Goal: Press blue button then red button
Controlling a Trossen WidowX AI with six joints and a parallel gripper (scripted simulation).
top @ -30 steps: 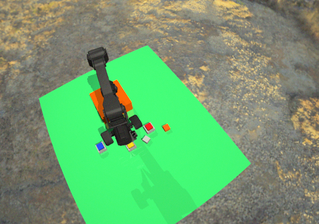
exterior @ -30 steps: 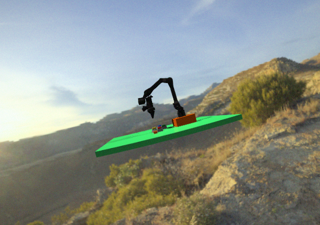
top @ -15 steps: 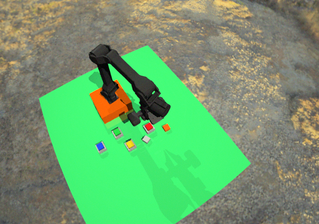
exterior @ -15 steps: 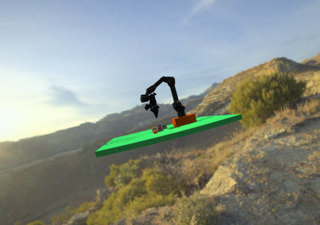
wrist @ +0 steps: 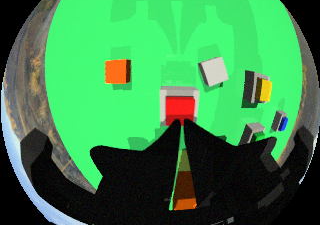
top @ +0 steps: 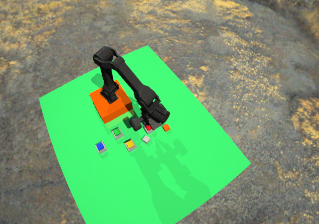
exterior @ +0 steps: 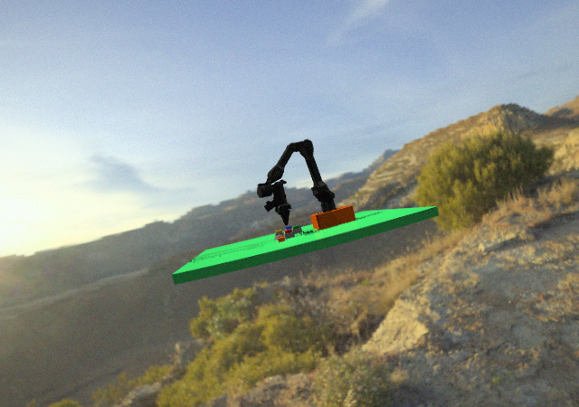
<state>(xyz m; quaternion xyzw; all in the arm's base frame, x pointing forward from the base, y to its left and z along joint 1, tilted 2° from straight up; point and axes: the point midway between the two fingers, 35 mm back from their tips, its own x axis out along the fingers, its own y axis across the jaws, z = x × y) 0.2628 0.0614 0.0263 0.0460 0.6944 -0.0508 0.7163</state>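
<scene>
Now: gripper tip 3 cm above the red button. The rest, counted from my gripper tip: small grey block: 5 cm to the right, 5 cm below, 4 cm ahead; small orange block: 7 cm to the left, 6 cm ahead, 5 cm below; yellow button: 14 cm to the right, 3 cm below, 1 cm ahead.
</scene>
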